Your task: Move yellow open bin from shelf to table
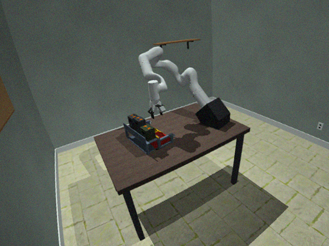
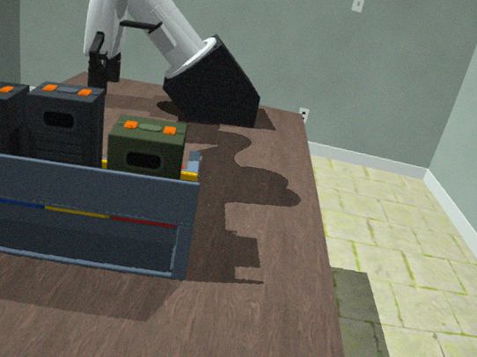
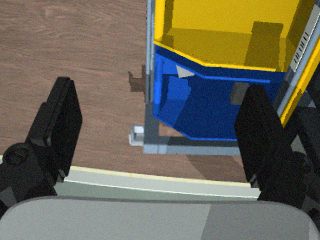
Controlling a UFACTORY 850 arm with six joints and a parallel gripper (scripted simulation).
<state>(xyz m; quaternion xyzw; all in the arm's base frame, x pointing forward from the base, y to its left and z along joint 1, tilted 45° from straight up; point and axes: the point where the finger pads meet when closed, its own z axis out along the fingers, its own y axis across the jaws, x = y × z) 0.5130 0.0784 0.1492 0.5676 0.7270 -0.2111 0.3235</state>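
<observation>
My gripper is now 19 cm above the shelf rail and 1 cm past it. The rest, counted from my hand: blue open bin (16 cm below, 10 cm to the right, 10 cm ahead); then red bin (16 cm below, 12 cm to the left, 7 cm ahead); then yellow open bin (16 cm below, 8 cm ahead, 1 cm to the left).
</observation>
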